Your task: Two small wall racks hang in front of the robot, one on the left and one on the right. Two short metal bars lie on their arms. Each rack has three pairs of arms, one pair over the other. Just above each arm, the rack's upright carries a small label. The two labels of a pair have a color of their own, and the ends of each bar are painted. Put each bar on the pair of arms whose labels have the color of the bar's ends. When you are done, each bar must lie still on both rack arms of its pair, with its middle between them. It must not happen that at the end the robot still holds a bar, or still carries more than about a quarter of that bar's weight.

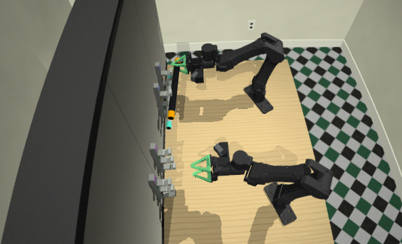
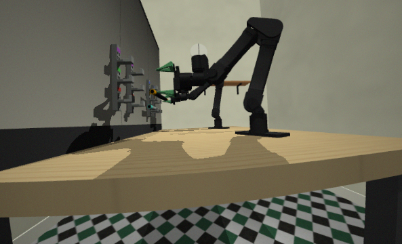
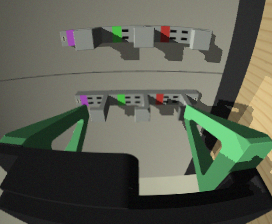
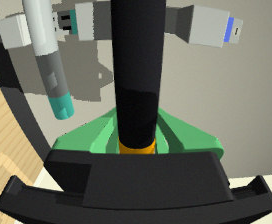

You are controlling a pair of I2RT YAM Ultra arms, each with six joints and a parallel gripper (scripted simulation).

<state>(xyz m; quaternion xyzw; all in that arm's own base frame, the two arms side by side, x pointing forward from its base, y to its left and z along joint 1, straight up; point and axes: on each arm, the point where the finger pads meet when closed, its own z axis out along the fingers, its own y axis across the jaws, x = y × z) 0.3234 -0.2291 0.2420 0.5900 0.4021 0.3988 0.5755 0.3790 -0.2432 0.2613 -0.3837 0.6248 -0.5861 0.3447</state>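
The black bar lies 13 cm to the left of my right hand. The rest, counted from my right hand: pale bar: 13 cm to the left, 10 cm below, 3 cm ahead.
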